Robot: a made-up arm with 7 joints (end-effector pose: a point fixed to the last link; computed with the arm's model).
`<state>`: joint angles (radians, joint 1 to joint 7).
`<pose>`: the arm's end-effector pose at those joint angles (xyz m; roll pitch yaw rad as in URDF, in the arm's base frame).
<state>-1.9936 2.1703 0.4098 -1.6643 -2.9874 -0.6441 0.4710</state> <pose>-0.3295 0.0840 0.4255 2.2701 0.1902 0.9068</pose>
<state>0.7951 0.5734 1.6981 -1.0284 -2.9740 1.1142 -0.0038</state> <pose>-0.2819 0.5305 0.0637 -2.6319 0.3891 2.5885</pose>
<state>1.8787 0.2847 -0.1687 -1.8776 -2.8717 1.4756 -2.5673</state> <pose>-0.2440 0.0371 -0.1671 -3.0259 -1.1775 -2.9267</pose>
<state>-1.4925 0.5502 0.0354 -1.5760 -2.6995 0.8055 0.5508</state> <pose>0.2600 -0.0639 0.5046 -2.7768 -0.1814 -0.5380</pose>
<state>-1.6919 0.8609 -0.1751 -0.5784 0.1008 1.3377 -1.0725</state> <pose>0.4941 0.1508 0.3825 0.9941 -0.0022 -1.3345</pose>
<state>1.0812 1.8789 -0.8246 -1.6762 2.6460 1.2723 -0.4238</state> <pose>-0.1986 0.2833 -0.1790 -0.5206 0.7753 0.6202</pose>
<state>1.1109 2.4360 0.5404 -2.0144 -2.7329 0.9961 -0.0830</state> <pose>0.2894 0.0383 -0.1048 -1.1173 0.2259 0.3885</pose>
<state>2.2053 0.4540 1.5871 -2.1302 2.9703 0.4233 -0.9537</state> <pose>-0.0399 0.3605 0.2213 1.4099 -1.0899 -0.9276</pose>
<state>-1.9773 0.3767 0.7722 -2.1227 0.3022 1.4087 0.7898</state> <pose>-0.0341 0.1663 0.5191 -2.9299 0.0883 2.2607</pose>
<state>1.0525 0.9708 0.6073 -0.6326 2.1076 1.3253 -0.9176</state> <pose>-0.2136 0.5057 -0.1336 -0.3597 -0.6332 0.7553</pose>
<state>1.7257 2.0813 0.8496 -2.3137 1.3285 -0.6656 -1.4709</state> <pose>0.1343 0.0736 -0.1991 1.2593 -0.0240 -2.8004</pose>
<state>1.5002 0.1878 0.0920 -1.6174 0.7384 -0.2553 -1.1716</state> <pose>-0.2763 0.1199 -0.3221 0.6126 -0.1627 -0.8257</pose>
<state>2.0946 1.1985 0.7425 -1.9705 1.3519 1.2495 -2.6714</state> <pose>-0.1660 0.3567 -0.0783 -0.9813 -0.9607 -1.8757</pose>
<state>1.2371 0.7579 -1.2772 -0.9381 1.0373 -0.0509 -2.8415</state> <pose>-0.5887 0.0447 -0.1073 0.3087 -1.1975 3.0316</pose>
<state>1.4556 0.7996 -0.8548 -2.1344 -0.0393 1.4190 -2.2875</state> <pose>-0.2493 -0.0616 -0.1795 0.0840 -1.3702 2.8422</pose>
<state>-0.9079 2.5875 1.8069 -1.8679 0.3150 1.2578 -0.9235</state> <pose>-0.3677 -0.1702 0.2945 -2.6530 -0.0785 -0.7952</pose>
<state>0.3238 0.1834 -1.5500 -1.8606 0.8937 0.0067 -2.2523</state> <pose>-0.1371 -0.3324 -0.1568 1.6452 -0.1532 2.8841</pose>
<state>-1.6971 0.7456 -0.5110 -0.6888 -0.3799 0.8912 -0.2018</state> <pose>0.5347 0.0370 0.3817 1.8309 0.0448 -1.2916</pose>
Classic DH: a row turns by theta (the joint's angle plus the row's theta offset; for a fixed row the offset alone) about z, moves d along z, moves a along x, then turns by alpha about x. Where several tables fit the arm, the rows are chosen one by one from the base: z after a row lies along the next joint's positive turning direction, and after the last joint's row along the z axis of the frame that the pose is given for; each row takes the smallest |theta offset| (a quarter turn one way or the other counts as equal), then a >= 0, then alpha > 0; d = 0 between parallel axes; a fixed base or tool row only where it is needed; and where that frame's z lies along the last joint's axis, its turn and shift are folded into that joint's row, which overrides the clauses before.
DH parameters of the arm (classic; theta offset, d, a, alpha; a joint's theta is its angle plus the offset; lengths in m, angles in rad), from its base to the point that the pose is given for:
base (fixed): 0 0.1033 -0.0199 -1.2217
joint 1: 1.5708 0.0147 0.0328 1.5708
joint 2: 1.2217 0.0007 0.0291 -1.5708
joint 3: -1.5708 -0.2236 0.043 -1.5708
joint 4: 0 -0.0341 -0.0297 1.5708
joint 5: 0 -0.3464 -0.029 -1.5708
joint 6: 0 0.0126 -0.0076 1.5708
joint 7: 1.0668 0.0463 -0.0095 -0.3988
tool (fixed): -1.3949 -0.072 0 0

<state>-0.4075 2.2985 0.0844 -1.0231 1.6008 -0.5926 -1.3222</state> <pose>0.2656 0.3111 0.4826 2.8958 0.7034 -0.9294</pose>
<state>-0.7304 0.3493 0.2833 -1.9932 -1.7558 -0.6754 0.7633</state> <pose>0.3395 0.0551 0.2784 2.0021 0.7986 -2.3671</pose>
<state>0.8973 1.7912 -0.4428 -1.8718 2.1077 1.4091 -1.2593</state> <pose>-0.0227 0.2289 -0.2093 -1.3583 -0.2786 -0.6397</pose>
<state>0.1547 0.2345 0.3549 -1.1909 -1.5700 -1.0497 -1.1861</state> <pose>0.2623 0.2791 -0.3266 0.2940 0.6732 2.8571</pose>
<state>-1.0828 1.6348 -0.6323 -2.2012 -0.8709 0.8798 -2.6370</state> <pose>0.2926 -0.0176 0.2780 -2.8261 -0.0518 1.9244</pose>
